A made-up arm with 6 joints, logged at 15 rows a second.
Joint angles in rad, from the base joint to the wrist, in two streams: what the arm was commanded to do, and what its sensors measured. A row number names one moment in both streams.
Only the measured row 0 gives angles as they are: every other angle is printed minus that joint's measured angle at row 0.
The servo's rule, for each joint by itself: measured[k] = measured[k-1] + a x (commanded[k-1-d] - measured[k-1]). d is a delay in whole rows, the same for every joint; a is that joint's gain. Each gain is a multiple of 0.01, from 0.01 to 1. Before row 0 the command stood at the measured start. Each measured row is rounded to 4 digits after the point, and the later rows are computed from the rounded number. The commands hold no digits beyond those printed.
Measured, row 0: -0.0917 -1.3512 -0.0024 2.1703 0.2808 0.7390
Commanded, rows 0 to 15: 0.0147 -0.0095 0.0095 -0.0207 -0.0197 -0.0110; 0.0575 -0.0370 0.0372 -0.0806 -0.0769 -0.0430; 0.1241 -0.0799 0.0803 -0.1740 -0.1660 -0.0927; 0.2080 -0.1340 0.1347 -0.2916 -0.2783 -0.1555; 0.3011 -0.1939 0.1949 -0.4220 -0.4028 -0.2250; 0.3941 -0.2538 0.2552 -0.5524 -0.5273 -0.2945; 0.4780 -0.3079 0.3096 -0.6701 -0.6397 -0.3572; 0.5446 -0.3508 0.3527 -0.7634 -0.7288 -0.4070; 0.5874 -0.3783 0.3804 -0.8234 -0.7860 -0.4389; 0.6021 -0.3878 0.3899 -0.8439 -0.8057 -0.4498; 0.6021 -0.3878 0.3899 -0.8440 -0.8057 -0.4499; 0.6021 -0.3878 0.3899 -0.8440 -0.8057 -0.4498; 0.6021 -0.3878 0.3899 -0.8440 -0.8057 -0.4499; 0.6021 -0.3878 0.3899 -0.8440 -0.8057 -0.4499; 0.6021 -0.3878 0.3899 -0.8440 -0.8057 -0.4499; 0.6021 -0.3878 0.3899 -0.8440 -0.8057 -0.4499
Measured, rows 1 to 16: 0.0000 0.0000 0.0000 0.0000 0.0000 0.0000; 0.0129 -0.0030 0.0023 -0.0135 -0.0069 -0.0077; 0.0521 -0.0139 0.0107 -0.0571 -0.0314 -0.0324; 0.1155 -0.0350 0.0274 -0.1331 -0.0785 -0.0746; 0.1969 -0.0667 0.0532 -0.2361 -0.1484 -0.1312; 0.2886 -0.1074 0.0872 -0.3569 -0.2374 -0.1969; 0.3814 -0.1542 0.1275 -0.4840 -0.3389 -0.2652; 0.4664 -0.2034 0.1712 -0.6050 -0.4442 -0.3296; 0.5352 -0.2506 0.2148 -0.7080 -0.5438 -0.3838; 0.5811 -0.2915 0.2545 -0.7830 -0.6286 -0.4224; 0.5996 -0.3223 0.2870 -0.8226 -0.6906 -0.4416; 0.6018 -0.3433 0.3117 -0.8365 -0.7309 -0.4474; 0.6021 -0.3575 0.3305 -0.8414 -0.7571 -0.4491; 0.6021 -0.3672 0.3448 -0.8431 -0.7741 -0.4497; 0.6021 -0.3738 0.3556 -0.8437 -0.7852 -0.4498; 0.6021 -0.3783 0.3638 -0.8439 -0.7924 -0.4499
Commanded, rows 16 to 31: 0.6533 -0.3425 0.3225 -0.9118 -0.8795 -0.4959; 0.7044 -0.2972 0.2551 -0.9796 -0.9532 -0.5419; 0.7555 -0.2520 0.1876 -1.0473 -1.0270 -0.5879; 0.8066 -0.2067 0.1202 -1.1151 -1.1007 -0.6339; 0.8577 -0.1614 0.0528 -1.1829 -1.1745 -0.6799; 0.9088 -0.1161 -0.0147 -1.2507 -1.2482 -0.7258; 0.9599 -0.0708 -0.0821 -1.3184 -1.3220 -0.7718; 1.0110 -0.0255 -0.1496 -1.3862 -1.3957 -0.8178; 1.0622 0.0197 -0.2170 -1.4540 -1.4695 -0.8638; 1.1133 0.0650 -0.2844 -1.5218 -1.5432 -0.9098; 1.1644 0.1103 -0.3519 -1.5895 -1.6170 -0.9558; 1.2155 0.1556 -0.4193 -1.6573 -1.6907 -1.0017; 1.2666 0.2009 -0.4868 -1.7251 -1.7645 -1.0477; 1.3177 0.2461 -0.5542 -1.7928 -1.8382 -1.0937; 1.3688 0.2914 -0.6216 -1.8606 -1.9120 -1.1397; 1.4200 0.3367 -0.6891 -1.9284 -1.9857 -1.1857
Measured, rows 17 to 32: 0.6021 -0.3813 0.3701 -0.8440 -0.7971 -0.4499; 0.6472 -0.3689 0.3587 -0.8881 -0.8259 -0.4821; 0.6975 -0.3460 0.3338 -0.9476 -0.8705 -0.5240; 0.7485 -0.3159 0.2987 -1.0124 -0.9253 -0.5687; 0.7996 -0.2810 0.2559 -1.0792 -0.9867 -0.6143; 0.8507 -0.2427 0.2072 -1.1466 -1.0524 -0.6602; 0.9018 -0.2022 0.1539 -1.2143 -1.1209 -0.7061; 0.9529 -0.1602 0.0973 -1.2820 -1.1913 -0.7521; 1.0040 -0.1171 0.0380 -1.3497 -1.2628 -0.7981; 1.0552 -0.0733 -0.0232 -1.4175 -1.3351 -0.8441; 1.1063 -0.0290 -0.0859 -1.4853 -1.4079 -0.8901; 1.1574 0.0156 -0.1497 -1.5530 -1.4811 -0.9361; 1.2085 0.0604 -0.2144 -1.6208 -1.5545 -0.9820; 1.2596 0.1054 -0.2798 -1.6886 -1.6280 -1.0280; 1.3107 0.1504 -0.3457 -1.7563 -1.7016 -1.0740; 1.3618 0.1955 -0.4119 -1.8241 -1.7752 -1.1200
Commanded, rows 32 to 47: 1.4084 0.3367 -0.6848 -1.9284 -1.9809 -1.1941; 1.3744 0.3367 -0.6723 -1.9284 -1.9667 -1.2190; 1.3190 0.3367 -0.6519 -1.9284 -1.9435 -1.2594; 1.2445 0.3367 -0.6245 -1.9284 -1.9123 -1.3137; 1.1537 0.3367 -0.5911 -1.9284 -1.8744 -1.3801; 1.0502 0.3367 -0.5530 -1.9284 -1.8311 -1.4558; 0.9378 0.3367 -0.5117 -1.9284 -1.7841 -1.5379; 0.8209 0.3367 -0.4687 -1.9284 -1.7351 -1.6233; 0.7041 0.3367 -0.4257 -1.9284 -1.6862 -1.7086; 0.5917 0.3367 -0.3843 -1.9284 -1.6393 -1.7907; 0.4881 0.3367 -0.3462 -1.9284 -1.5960 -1.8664; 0.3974 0.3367 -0.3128 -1.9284 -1.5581 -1.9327; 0.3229 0.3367 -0.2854 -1.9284 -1.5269 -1.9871; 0.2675 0.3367 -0.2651 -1.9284 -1.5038 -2.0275; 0.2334 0.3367 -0.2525 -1.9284 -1.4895 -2.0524; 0.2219 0.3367 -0.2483 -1.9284 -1.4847 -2.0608
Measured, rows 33 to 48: 1.4130 0.2407 -0.4784 -1.8919 -1.8489 -1.1660; 1.4090 0.2714 -0.5279 -1.9156 -1.8951 -1.1857; 1.3786 0.2923 -0.5626 -1.9239 -1.9202 -1.2090; 1.3262 0.3065 -0.5840 -1.9268 -1.9284 -1.2443; 1.2543 0.3162 -0.5937 -1.9278 -1.9228 -1.2929; 1.1658 0.3228 -0.5931 -1.9282 -1.9059 -1.3539; 1.0641 0.3272 -0.5835 -1.9283 -1.8797 -1.4252; 0.9530 0.3302 -0.5663 -1.9284 -1.8462 -1.5041; 0.8368 0.3323 -0.5429 -1.9284 -1.8073 -1.5875; 0.7200 0.3337 -0.5148 -1.9284 -1.7649 -1.6723; 0.6071 0.3347 -0.4835 -1.9284 -1.7209 -1.7552; 0.5024 0.3353 -0.4505 -1.9284 -1.6772 -1.8330; 0.4100 0.3357 -0.4175 -1.9284 -1.6355 -1.9028; 0.3334 0.3360 -0.3858 -1.9284 -1.5975 -1.9618; 0.2754 0.3362 -0.3568 -1.9284 -1.5647 -2.0078; 0.2384 0.3364 -0.3318 -1.9284 -1.5384 -2.0390
